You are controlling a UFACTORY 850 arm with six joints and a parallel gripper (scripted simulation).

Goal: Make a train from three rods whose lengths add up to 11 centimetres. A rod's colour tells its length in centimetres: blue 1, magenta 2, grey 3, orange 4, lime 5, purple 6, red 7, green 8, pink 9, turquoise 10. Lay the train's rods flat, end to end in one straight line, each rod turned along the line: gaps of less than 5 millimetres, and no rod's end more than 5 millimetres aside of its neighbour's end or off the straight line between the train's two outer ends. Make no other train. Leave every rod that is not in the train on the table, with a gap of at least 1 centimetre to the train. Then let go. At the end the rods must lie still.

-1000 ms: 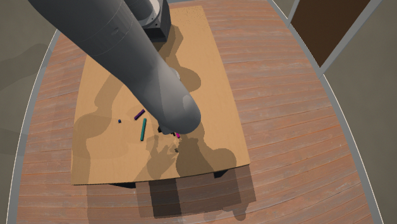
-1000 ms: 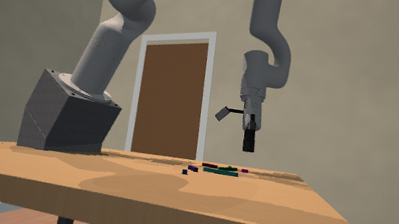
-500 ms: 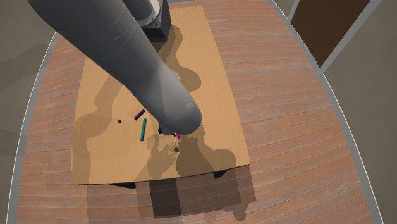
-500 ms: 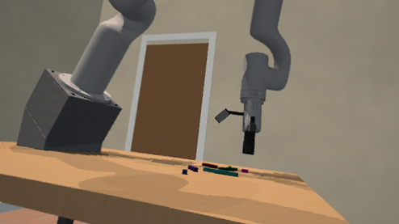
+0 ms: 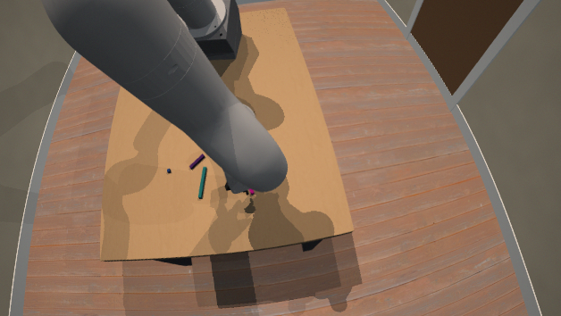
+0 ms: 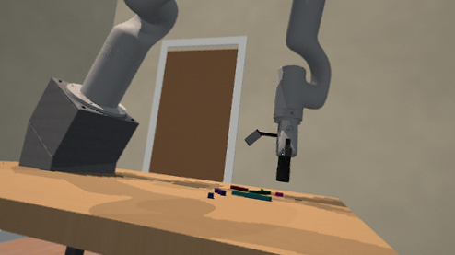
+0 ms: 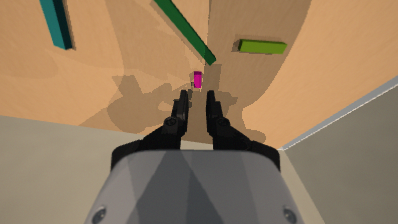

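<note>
Right now my hand is 60 mm above the magenta rod and 10 mm past it. Also, from my hand: red rod 130 mm behind, 60 mm below; green rod 60 mm below, 50 mm behind, 30 mm to the right; lime rod 70 mm behind, 60 mm below, 50 mm to the left.
</note>
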